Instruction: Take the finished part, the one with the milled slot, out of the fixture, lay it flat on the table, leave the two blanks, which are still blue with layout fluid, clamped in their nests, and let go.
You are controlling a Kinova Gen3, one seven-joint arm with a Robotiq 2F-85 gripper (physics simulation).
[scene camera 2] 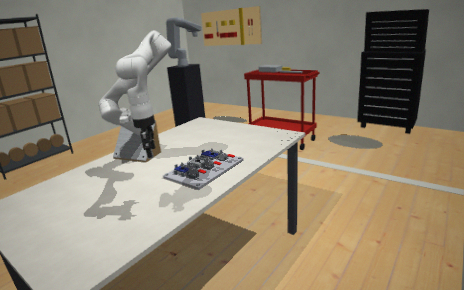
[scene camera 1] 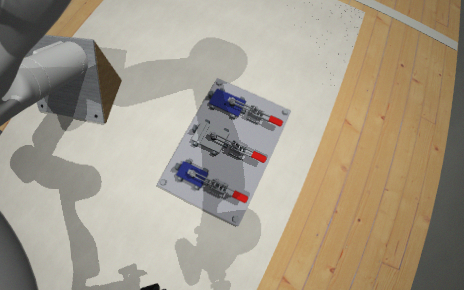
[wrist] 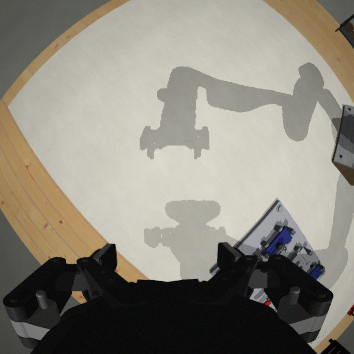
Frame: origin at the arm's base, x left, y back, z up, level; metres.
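Seen in the pictures: gripper, fingertip midpoint: (scene camera 2: 151, 153) (wrist: 166, 255); arm's base, link origin: (scene camera 1: 72, 59).
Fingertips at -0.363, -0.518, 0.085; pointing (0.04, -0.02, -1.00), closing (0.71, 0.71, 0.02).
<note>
Offsets run from my fingertips to a thing's top centre, as dx, dy, dz.
The grey fixture plate (scene camera 1: 175, 189) (scene camera 2: 200, 185) (wrist: 267, 217) lies on the table with three nests in a row. The finished grey part @(+0.360, +0.123, -0.204) (scene camera 1: 203, 136) sits in the middle nest, under its clamp arm; its slot is hard to make out. One blue blank @(+0.470, +0.126, -0.209) (scene camera 1: 227, 102) (wrist: 316, 271) and the other blue blank (scene camera 1: 192, 174) (wrist: 279, 241) sit in the outer nests under their clamp arms. My gripper (scene camera 2: 149, 145) (wrist: 166, 255) is open and empty, above the table and apart from the fixture. In scene camera 1 a small black piece of it shows at the bottom edge.
Three red clamp handles @(+0.467, -0.013, -0.188) (scene camera 1: 275, 121) @(+0.357, -0.011, -0.183) (scene camera 1: 258, 157) @(+0.247, -0.009, -0.178) (scene camera 1: 240, 196) point toward the near table edge. The arm's mounting block (scene camera 1: 107, 82) stands on the table beside the fixture. A red cart (scene camera 2: 280, 76) and a black tool chest (scene camera 2: 392, 90) stand beyond the table. Arm shadows cross the table and fixture.
</note>
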